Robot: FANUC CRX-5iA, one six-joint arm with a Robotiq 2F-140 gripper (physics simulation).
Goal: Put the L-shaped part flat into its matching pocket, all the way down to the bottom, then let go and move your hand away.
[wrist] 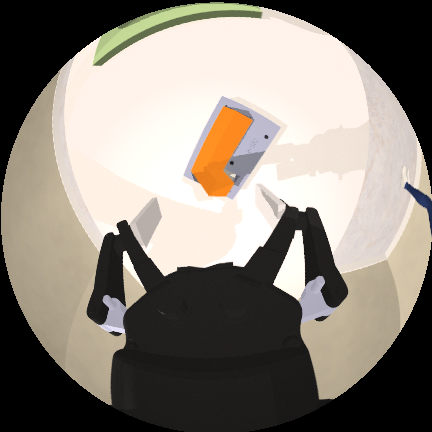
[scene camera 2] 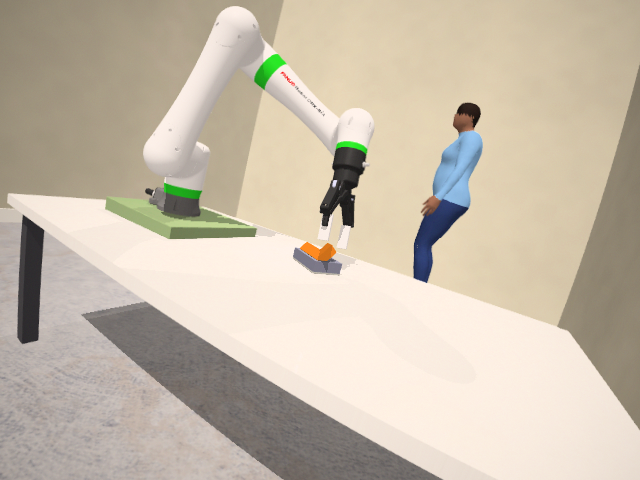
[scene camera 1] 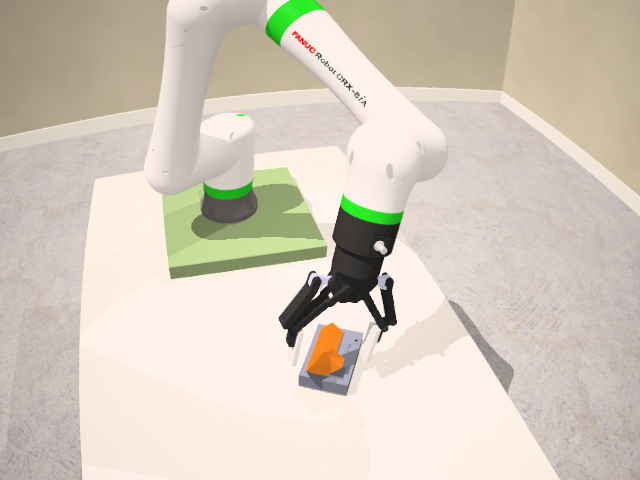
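Observation:
The orange L-shaped part lies over the pocket of the grey-blue block. It stands proud of the block's top and looks tilted, with angled faces showing at its short leg. Dark bits of the pocket show beside its ends in the wrist view. Its underside and the pocket floor under it are hidden. My gripper is open and empty. In scene camera 2 its pale fingertips hang above the part, apart from it.
The block stands on the white table. The green base plate carries the arm's foot behind it. A person in a light blue top stands beyond the table's far edge.

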